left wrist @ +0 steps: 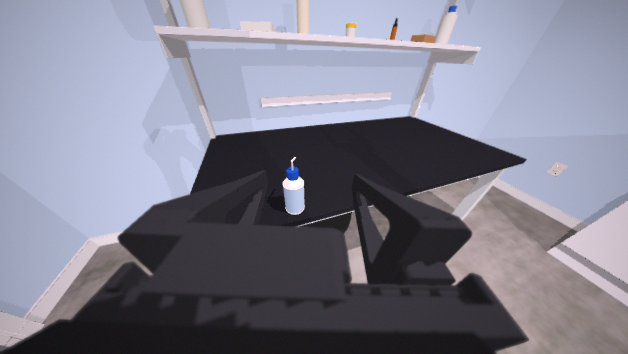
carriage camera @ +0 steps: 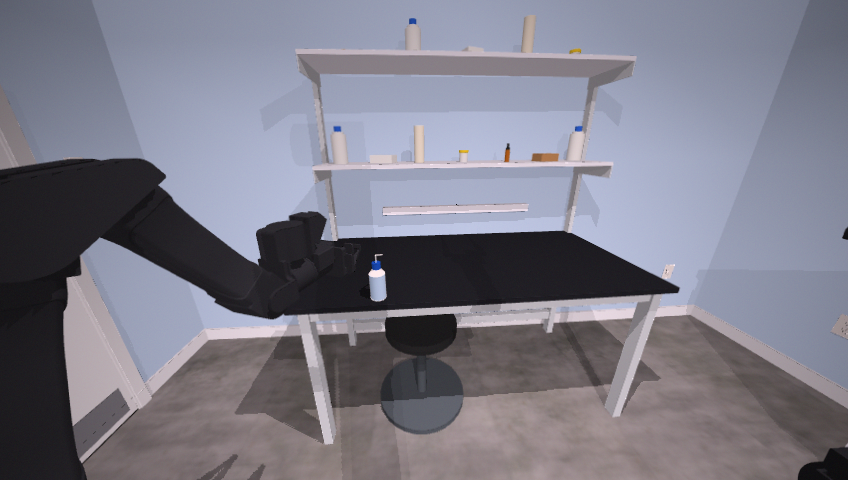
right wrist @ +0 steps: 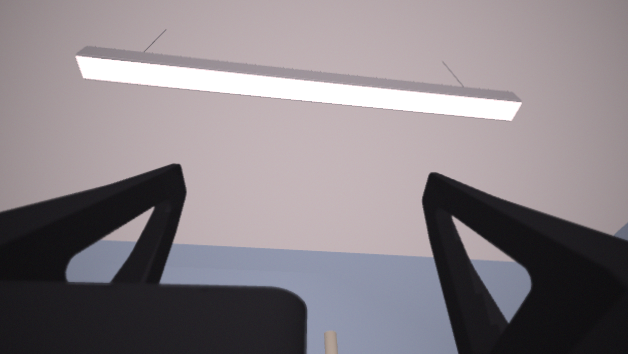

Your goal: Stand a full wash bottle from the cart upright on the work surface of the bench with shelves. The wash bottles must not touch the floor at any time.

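Places are measured from the left arm's base along level axes (x ahead, y right, z down), in metres.
Where they show: left gripper, fingertip midpoint: [left wrist: 310, 178] [carriage camera: 346, 245]; right gripper, fingertip midpoint: [right wrist: 305, 182].
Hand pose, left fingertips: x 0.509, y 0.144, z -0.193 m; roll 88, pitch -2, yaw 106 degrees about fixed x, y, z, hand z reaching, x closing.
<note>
After its pixels a point has its place.
A wash bottle [carriage camera: 377, 284] @[x 0.736, y 0.167, z 0.044 m] [left wrist: 294, 196] @[x 0.736, y 0.159, z 0.038 m] with a blue cap, a bent white nozzle and a light blue body stands upright on the black work surface of the bench [carriage camera: 505, 267] @[x 1.004, y 0.719, z 0.114 m] [left wrist: 380, 150] @[x 1.049, y 0.664, z 0.114 m], near its front edge at the left. My left gripper [carriage camera: 355, 252] @[x 0.509, y 0.144, z -0.193 m] [left wrist: 310, 178] @[x 0.509, y 0.144, z -0.193 m] is open and empty. In the left wrist view the bottle shows beyond the fingers, apart from them. My right gripper [right wrist: 305, 182] @[x 0.028, y 0.655, z -0.437 m] is open and empty, pointing up toward the ceiling. The cart does not show in these views.
A lower shelf [carriage camera: 464, 166] @[x 1.196, y 0.539, z -0.330 m] [left wrist: 320, 40] and an upper shelf [carriage camera: 464, 64] above the bench hold bottles, boxes and jars. A stool [carriage camera: 421, 333] stands under the front of the bench. A wall rail [carriage camera: 455, 209] @[x 1.461, y 0.539, z -0.059 m] runs behind it. A ceiling lamp [right wrist: 300, 90] @[x 0.361, y 0.666, z -1.201 m] hangs overhead.
</note>
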